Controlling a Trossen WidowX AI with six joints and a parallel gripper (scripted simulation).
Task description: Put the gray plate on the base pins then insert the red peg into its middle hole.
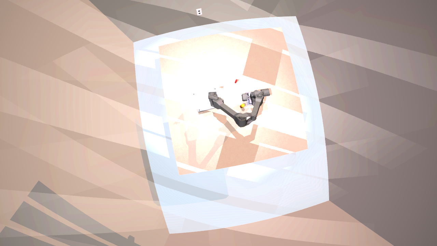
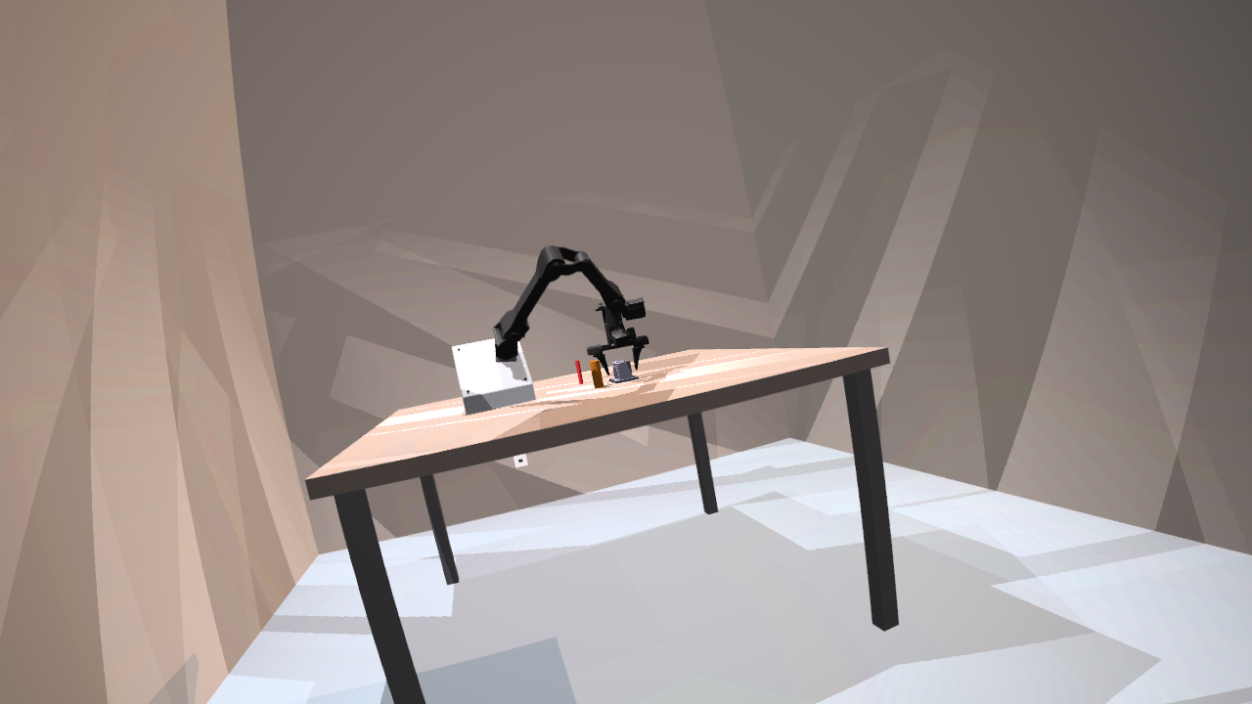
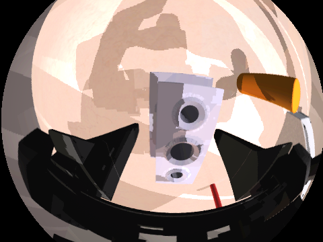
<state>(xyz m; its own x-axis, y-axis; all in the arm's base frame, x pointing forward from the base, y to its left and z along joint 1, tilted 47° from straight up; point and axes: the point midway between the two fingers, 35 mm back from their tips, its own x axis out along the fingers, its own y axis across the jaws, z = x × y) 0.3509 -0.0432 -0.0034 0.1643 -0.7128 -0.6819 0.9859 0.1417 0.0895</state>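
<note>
Now: the gray plate 2 cm above my gripper tip. From my gripper tip the other things lie so: pin base 1 cm below; then yellow-orange object 9 cm behind, 7 cm to the right, 2 cm above; then red peg 12 cm behind, 16 cm to the left, 2 cm above.
</note>
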